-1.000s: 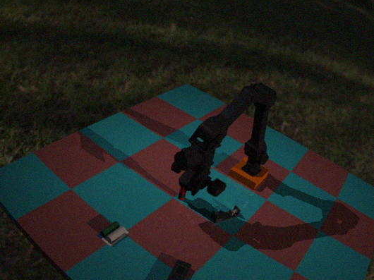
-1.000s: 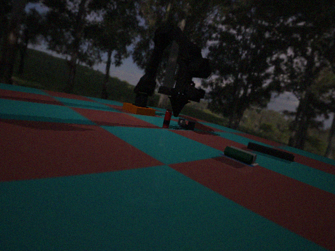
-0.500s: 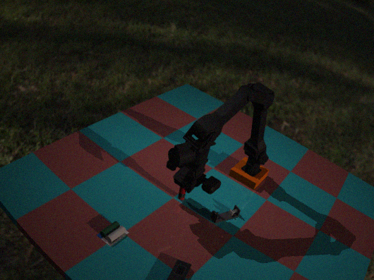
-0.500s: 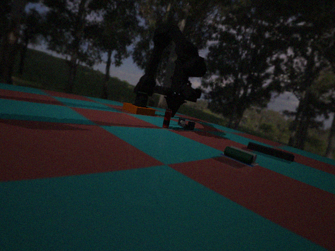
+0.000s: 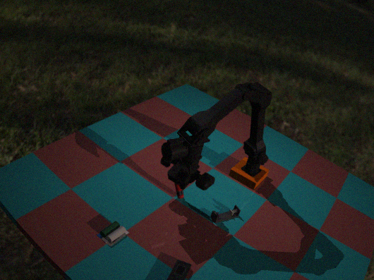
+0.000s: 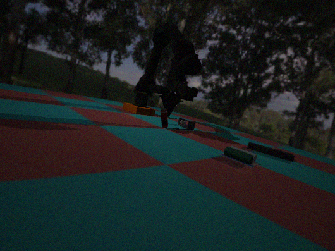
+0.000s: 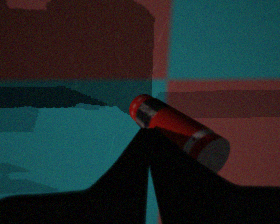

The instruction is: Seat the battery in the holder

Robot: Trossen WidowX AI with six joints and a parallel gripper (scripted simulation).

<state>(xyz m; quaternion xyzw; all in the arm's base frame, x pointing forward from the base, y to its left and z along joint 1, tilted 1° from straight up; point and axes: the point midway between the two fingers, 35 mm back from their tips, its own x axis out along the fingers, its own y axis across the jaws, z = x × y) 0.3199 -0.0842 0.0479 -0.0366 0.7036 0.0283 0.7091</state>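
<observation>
Right now the battery is 1 cm to the right of my gripper tip and 1 cm below it. The rest, counted from my gripper tip: white block 31 cm ahead, 3 cm below; then dark bar 30 cm ahead, 25 cm to the left, 3 cm below.
</observation>
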